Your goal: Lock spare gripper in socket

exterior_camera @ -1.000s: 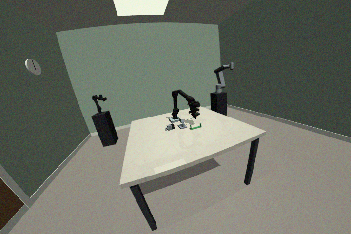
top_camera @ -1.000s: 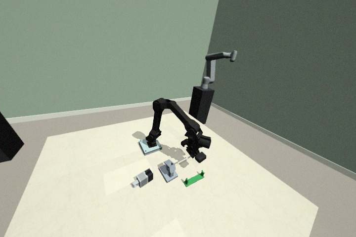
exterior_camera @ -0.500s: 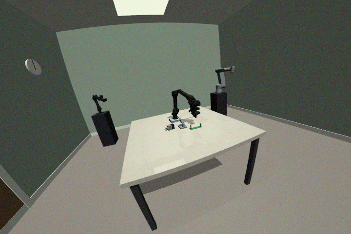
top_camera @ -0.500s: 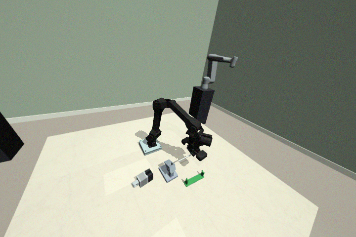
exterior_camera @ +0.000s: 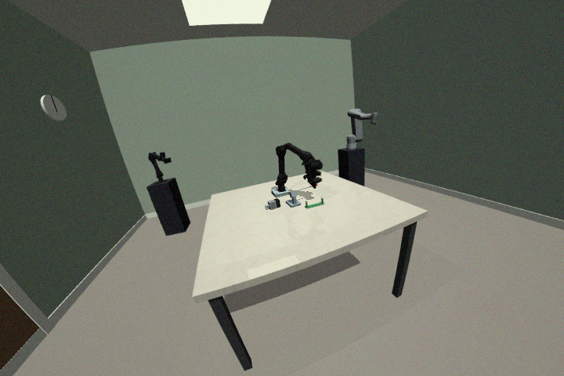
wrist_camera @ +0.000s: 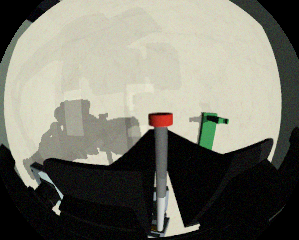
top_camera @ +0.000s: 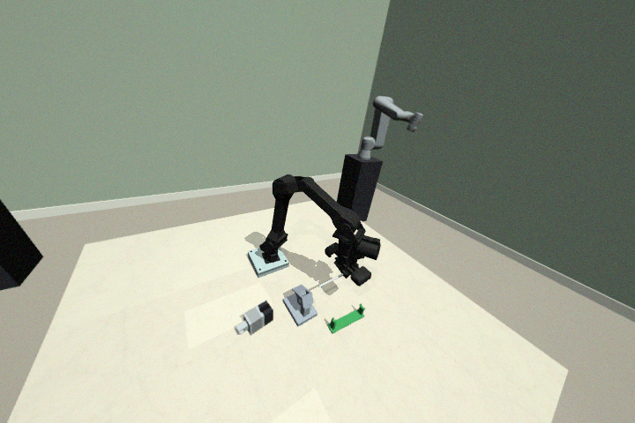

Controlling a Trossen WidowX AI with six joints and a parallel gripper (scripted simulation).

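Now: gripper tip 10 cm short of the green cradle, 6 cm above it and 5 cm to the left of it. The rest, counted from my gripper tip: spare gripper: 34 cm to the right, 6 cm below, 1 cm behind; then mount: 18 cm to the right, 4 cm below.
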